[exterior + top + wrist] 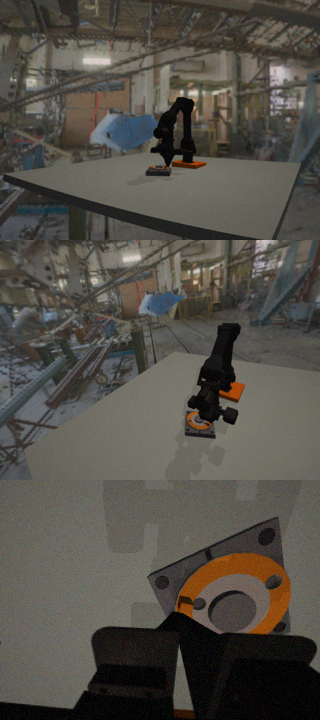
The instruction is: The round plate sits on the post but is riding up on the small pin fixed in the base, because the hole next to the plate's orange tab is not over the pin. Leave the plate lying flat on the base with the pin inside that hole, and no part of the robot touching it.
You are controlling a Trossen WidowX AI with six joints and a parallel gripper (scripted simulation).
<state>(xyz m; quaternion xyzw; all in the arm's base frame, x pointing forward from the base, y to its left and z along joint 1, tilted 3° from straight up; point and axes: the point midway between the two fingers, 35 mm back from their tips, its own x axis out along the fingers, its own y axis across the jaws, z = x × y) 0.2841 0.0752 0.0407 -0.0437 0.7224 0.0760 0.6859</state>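
The round orange plate is 30 mm to the right of my gripper tip and 10 mm ahead of it. Round my gripper tip: dark grey square base (50 mm to the right, 20 mm below, 10 mm ahead).
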